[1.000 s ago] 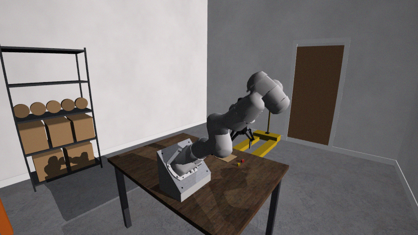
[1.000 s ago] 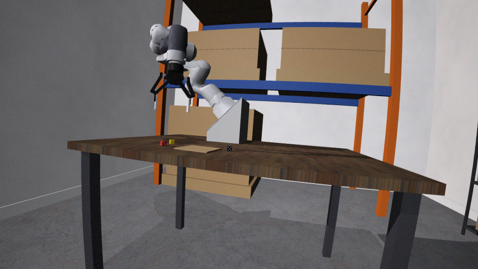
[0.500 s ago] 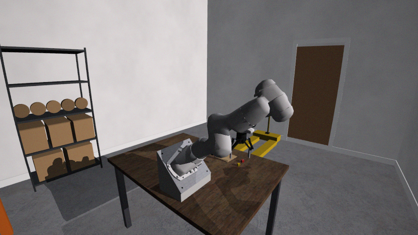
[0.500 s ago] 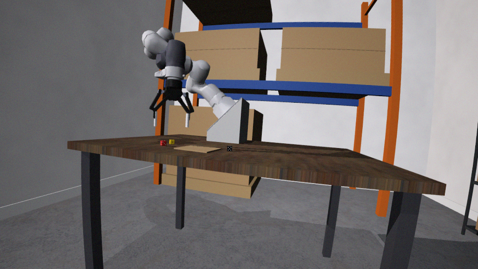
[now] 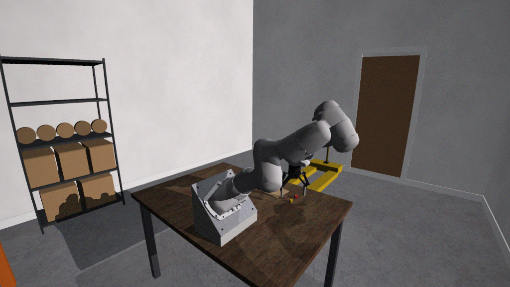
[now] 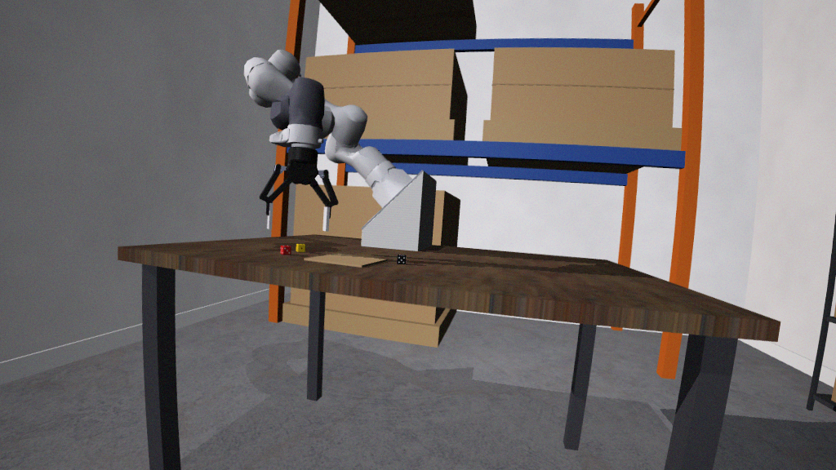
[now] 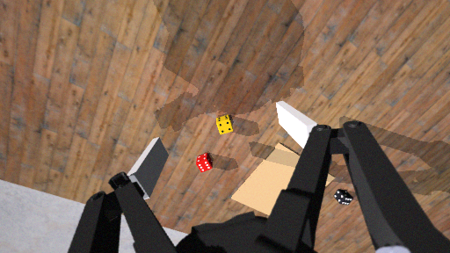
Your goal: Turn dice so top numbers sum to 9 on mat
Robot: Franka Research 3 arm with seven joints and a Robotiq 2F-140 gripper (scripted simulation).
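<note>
Now: hand 5 cm above the yellow die, 1 cm to the right of it and 1 cm short of it. The rest, counted from my hand: red die (8 cm ahead, 5 cm below, 1 cm to the left); black die (29 cm to the left, 7 cm ahead, 5 cm below); tan mat (16 cm to the left, 9 cm ahead, 6 cm below).
</note>
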